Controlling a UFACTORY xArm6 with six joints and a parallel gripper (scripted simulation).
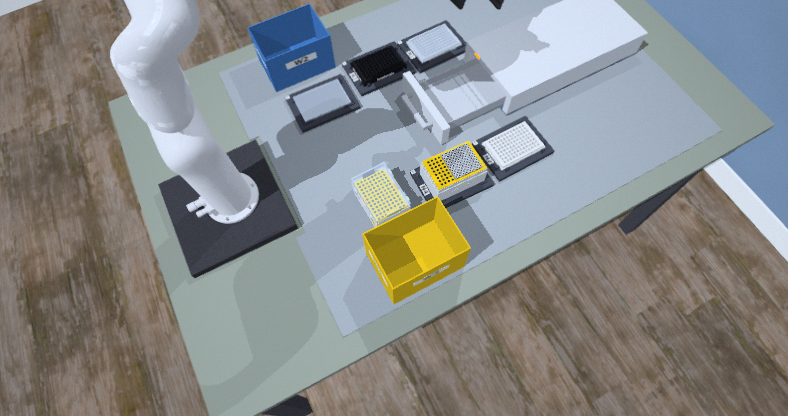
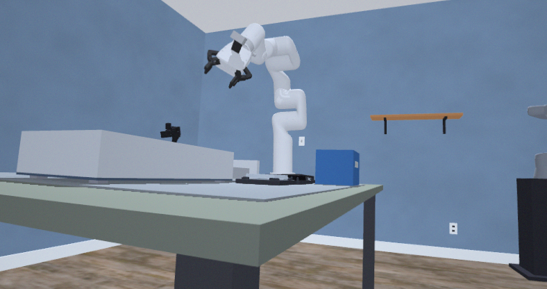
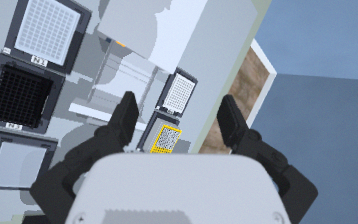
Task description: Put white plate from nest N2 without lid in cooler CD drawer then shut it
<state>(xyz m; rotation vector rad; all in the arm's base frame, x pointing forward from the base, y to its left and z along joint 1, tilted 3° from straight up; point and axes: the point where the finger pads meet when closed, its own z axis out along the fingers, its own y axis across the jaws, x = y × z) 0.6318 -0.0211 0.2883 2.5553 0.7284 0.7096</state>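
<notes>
Now: hand 2 cm short of the white plate, 19 cm to the left of it and 31 cm above it. The rest, counted from my hand: drawer: 1 cm to the left, 31 cm below; cooler CD: 14 cm ahead, 30 cm below; yellow tip rack: 16 cm behind, 18 cm to the right, 28 cm below.
</notes>
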